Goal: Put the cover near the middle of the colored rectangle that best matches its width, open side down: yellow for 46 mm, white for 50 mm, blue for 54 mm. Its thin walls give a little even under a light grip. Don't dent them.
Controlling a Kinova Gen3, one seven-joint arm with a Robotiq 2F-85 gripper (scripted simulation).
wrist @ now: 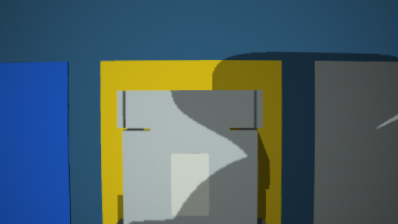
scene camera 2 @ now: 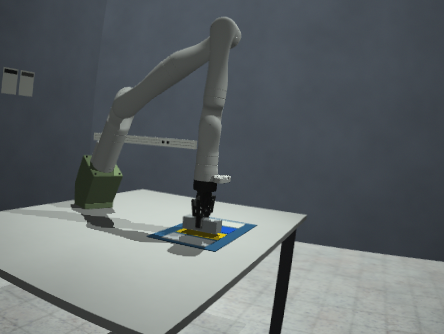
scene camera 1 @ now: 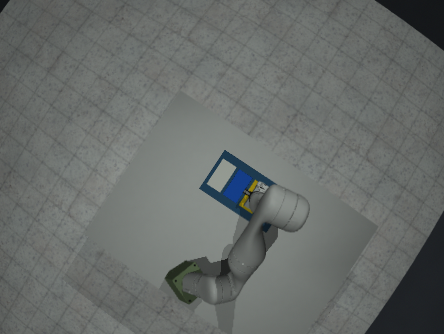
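Note:
The gripper is visible at (scene camera 2: 201,227). A cover appears at (wrist: 189,159), and a yellow rectangle at (wrist: 266,75) shares the scene with it.

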